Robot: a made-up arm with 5 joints.
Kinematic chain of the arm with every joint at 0, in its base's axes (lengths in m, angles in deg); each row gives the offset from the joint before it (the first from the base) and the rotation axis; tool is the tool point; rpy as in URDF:
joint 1: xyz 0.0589 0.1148 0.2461 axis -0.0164 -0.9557 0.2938
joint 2: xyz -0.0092 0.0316 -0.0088 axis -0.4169 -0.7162 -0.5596
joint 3: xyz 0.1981 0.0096 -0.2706 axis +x
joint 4: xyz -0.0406 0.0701 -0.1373 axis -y
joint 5: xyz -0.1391 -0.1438 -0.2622 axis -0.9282 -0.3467 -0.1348
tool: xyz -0.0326 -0.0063 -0.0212 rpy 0 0 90
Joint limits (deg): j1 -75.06..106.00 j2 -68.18..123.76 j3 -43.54..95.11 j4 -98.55..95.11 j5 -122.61..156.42
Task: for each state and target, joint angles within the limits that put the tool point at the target. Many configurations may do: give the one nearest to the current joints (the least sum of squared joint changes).
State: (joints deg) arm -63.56 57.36 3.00 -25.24 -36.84
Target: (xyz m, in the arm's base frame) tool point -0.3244 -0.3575 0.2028
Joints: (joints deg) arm -75.06 82.94 -29.61 -4.47 -34.20
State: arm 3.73 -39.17 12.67 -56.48 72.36
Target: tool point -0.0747 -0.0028 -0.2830
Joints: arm 20.72 -37.74 -18.53 -32.38 71.66
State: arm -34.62 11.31 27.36 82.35 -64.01
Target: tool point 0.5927 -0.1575 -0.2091
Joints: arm -1.64 39.49 14.30 62.62 -49.84
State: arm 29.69 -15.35 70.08 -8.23 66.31
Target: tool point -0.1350 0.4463 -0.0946
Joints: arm 20.21 -18.69 95.11 -28.72 65.49
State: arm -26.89 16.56 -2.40 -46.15 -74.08
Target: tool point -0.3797 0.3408 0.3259
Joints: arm -73.27 -15.78 24.98 -49.96 -73.67
